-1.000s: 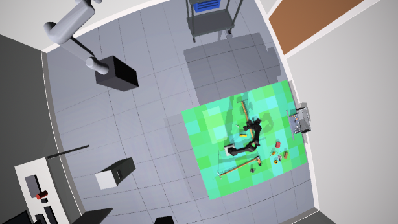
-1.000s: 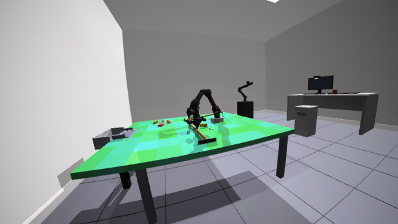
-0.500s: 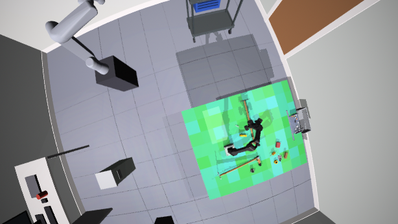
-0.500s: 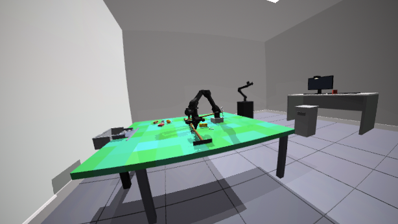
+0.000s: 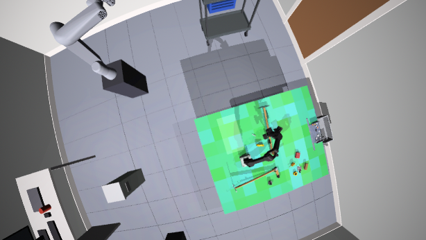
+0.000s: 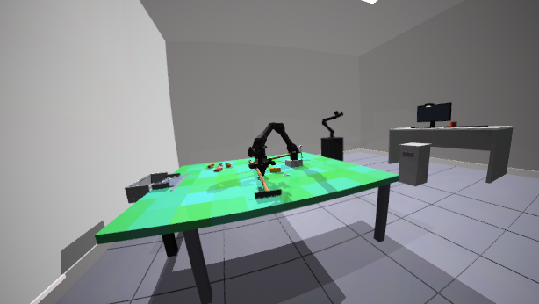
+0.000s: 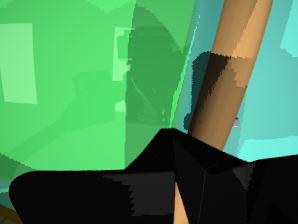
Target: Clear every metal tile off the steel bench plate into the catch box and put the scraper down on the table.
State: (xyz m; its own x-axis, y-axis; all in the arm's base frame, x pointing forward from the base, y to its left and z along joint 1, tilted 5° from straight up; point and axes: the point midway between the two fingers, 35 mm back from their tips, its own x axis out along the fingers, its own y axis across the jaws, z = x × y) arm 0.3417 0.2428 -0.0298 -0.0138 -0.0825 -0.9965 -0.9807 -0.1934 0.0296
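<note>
Now: gripper tip 50 mm below the long scraper, 30 mm to the right of it and 20 mm short of it. The rest, counted from my gripper tip: red block (400 mm to the right, 350 mm ahead); then red-handled tool (290 mm to the right, 40 mm behind, 10 mm below); then yellow piece (120 mm behind, 110 mm to the right, 10 mm above).
</note>
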